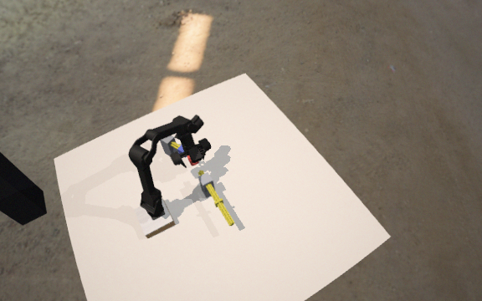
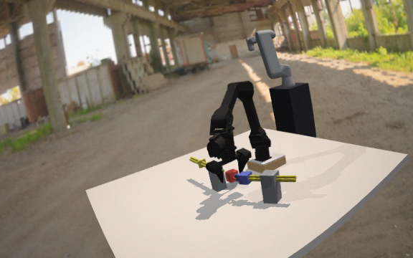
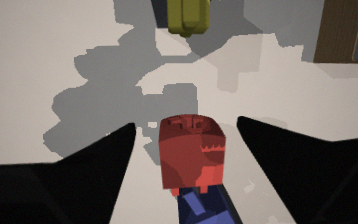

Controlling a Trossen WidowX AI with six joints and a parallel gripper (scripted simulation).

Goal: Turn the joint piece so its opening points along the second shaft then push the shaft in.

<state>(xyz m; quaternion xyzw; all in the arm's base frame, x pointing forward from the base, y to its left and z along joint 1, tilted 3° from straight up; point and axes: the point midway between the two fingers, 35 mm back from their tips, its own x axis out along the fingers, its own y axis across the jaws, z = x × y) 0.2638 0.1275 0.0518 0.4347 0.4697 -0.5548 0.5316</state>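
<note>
Now: gripper tip 20 mm to the right of the red square joint piece and 20 mm below it.
</note>
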